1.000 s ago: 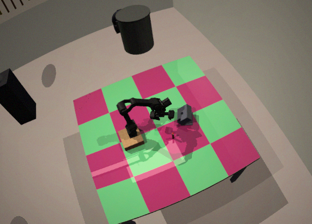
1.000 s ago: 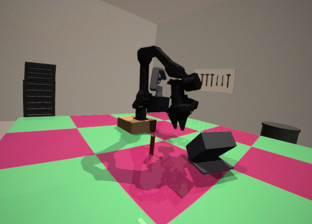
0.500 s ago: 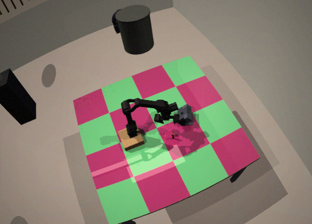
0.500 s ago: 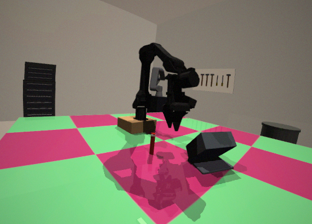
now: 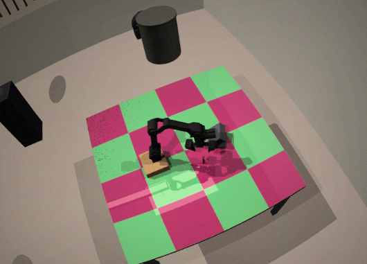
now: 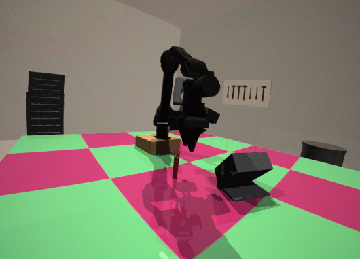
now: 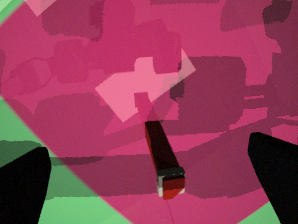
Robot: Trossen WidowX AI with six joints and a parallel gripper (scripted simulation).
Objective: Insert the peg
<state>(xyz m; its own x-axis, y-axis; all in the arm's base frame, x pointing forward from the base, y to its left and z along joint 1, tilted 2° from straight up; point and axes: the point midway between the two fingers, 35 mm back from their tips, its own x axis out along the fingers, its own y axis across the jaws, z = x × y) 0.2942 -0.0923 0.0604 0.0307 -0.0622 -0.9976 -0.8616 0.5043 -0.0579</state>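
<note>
Right now the peg is 4 cm to the right of my gripper tip, 4 cm below it and 1 cm behind it. Round my gripper tip: dark grey sloped panel (15 cm ahead, 10 cm to the left, 4 cm below).
</note>
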